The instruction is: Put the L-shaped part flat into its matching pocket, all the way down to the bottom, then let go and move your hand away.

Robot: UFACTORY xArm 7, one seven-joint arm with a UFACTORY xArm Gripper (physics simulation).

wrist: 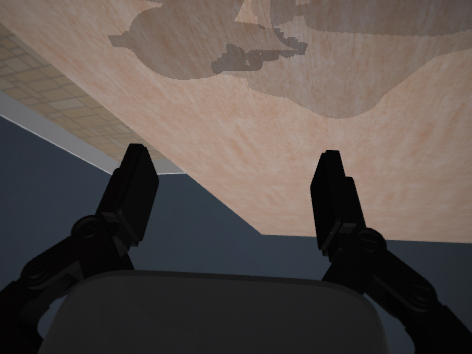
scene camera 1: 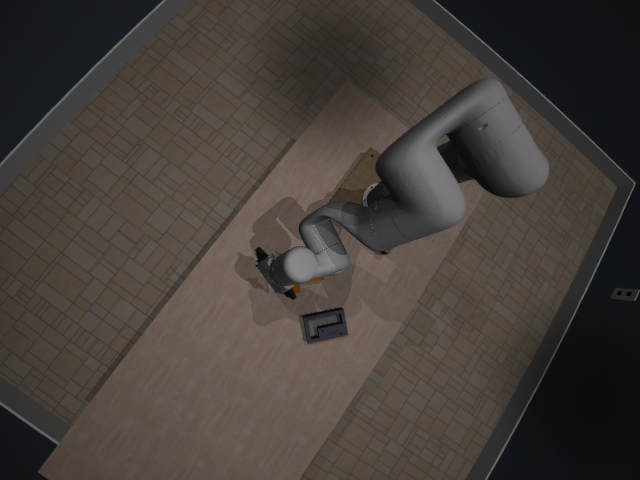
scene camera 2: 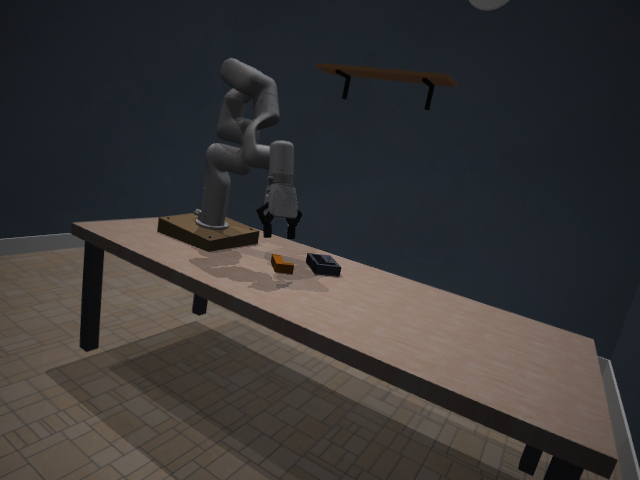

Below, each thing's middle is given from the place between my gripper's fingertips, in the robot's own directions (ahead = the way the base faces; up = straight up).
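Relative to the dark block with L-shaped pocket [scene camera 1: 329,324], my gripper is 7 cm short of it, 25 cm to the right of it and 11 cm above it.
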